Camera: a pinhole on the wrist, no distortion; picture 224 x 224 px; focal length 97.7 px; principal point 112.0 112.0 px. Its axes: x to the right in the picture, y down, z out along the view. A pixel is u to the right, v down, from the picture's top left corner.
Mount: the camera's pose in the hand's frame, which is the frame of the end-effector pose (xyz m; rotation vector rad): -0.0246 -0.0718 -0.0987 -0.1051 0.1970 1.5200
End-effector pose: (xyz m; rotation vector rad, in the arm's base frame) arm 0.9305 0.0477 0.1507 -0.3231 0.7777 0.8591
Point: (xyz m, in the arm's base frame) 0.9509 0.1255 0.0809
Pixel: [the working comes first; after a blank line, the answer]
In the camera's frame: 0.0846 -0.1157 0.1284

176 24
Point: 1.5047 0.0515 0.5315
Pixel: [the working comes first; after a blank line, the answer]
In the camera's frame: -0.4722 0.0334 0.5561

29 118
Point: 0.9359 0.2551 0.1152
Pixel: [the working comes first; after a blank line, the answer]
In the camera's frame: 0.1620 -0.1471 0.2343

180 51
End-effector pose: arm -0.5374 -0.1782 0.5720 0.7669 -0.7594 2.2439
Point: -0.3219 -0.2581 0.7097
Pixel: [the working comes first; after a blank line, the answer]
In the camera's frame: -0.1350 0.0592 0.2884

66 132
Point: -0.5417 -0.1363 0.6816
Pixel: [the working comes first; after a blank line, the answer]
In the camera's frame: -0.0081 -0.1093 0.1489

107 40
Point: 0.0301 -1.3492 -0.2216
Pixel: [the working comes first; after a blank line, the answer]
In the camera's frame: 0.4750 1.3732 0.5764

outside the picture
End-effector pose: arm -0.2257 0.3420 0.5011 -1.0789 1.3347 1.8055
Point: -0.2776 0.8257 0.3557
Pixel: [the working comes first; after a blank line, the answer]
In the camera's frame: -0.1808 -0.1620 0.5386

79 83
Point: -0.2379 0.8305 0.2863
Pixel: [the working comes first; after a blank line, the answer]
In the camera's frame: -0.2404 -0.2095 0.5140

66 72
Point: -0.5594 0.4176 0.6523
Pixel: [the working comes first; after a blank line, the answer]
In the camera's frame: 0.3429 -0.0100 0.3474

208 109
